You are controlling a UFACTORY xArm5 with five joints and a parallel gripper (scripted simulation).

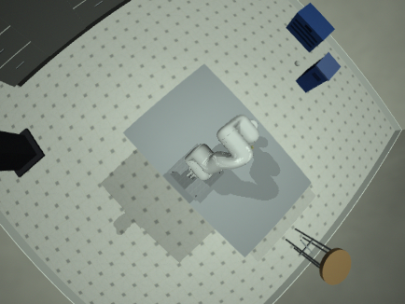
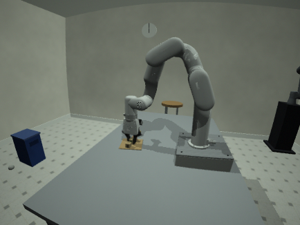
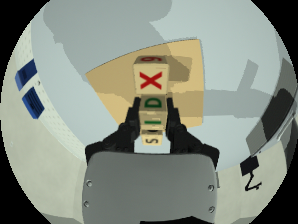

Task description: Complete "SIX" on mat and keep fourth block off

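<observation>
Right now the tan mat is 3 cm below my hand.
</observation>
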